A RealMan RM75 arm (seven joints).
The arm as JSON. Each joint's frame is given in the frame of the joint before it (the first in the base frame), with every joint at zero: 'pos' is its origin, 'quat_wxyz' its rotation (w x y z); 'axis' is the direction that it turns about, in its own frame. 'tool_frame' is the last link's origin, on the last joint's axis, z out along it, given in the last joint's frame.
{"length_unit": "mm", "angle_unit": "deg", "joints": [
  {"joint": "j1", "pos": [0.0, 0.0, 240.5], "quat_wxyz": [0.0, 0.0, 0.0, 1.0], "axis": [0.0, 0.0, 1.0]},
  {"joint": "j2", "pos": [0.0, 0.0, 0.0], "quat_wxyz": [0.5, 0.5, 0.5, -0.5], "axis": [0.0, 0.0, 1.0]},
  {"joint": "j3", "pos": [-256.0, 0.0, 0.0], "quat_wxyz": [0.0, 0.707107, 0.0, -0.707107], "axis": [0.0, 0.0, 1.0]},
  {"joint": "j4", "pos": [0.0, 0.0, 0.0], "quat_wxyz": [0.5, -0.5, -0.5, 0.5], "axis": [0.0, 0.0, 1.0]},
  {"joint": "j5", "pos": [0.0, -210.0, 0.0], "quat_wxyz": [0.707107, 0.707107, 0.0, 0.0], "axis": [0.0, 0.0, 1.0]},
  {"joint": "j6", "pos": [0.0, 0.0, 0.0], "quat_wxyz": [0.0, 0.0, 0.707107, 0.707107], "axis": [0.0, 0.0, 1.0]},
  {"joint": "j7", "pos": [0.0, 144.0, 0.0], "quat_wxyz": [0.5, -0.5, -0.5, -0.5], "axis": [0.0, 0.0, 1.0]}
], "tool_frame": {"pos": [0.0, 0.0, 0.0], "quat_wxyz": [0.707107, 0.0, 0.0, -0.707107]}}
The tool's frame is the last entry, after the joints.
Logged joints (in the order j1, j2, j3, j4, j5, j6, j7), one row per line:
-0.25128, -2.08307, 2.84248, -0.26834, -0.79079, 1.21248, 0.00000
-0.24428, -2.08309, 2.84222, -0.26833, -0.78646, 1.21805, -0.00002
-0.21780, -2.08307, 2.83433, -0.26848, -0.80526, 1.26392, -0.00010
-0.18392, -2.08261, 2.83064, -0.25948, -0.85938, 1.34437, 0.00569
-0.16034, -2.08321, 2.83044, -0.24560, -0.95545, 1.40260, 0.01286
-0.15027, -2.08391, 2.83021, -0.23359, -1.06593, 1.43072, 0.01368
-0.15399, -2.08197, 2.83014, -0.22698, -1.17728, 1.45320, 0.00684
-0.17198, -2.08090, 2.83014, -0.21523, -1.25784, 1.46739, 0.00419
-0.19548, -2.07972, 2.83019, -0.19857, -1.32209, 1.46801, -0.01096
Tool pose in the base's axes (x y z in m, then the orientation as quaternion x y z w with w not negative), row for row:
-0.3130, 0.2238, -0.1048, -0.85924, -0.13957, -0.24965, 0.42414
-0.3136, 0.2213, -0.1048, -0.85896, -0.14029, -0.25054, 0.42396
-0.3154, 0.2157, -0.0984, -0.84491, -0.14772, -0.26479, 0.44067
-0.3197, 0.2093, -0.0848, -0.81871, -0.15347, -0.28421, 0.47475
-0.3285, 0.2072, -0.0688, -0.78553, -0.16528, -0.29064, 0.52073
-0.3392, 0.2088, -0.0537, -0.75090, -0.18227, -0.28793, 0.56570
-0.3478, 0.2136, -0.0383, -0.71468, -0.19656, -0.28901, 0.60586
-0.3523, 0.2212, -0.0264, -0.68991, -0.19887, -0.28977, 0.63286
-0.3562, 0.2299, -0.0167, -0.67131, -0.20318, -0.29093, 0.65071
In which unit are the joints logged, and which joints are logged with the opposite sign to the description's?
The joints are logged in radians. Opposite sign: j4.
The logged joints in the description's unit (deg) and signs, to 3 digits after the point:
-14.397, -119.351, 162.862, 15.375, -45.309, 69.470, 0.000
-13.996, -119.352, 162.847, 15.374, -45.061, 69.789, -0.001
-12.479, -119.351, 162.395, 15.383, -46.138, 72.417, -0.006
-10.538, -119.325, 162.184, 14.867, -49.239, 77.027, 0.326
-9.187, -119.359, 162.172, 14.072, -54.743, 80.363, 0.737
-8.610, -119.399, 162.159, 13.384, -61.073, 81.974, 0.784
-8.823, -119.288, 162.155, 13.005, -67.453, 83.262, 0.392
-9.854, -119.227, 162.155, 12.332, -72.069, 84.075, 0.240
-11.200, -119.159, 162.158, 11.377, -75.750, 84.111, -0.628

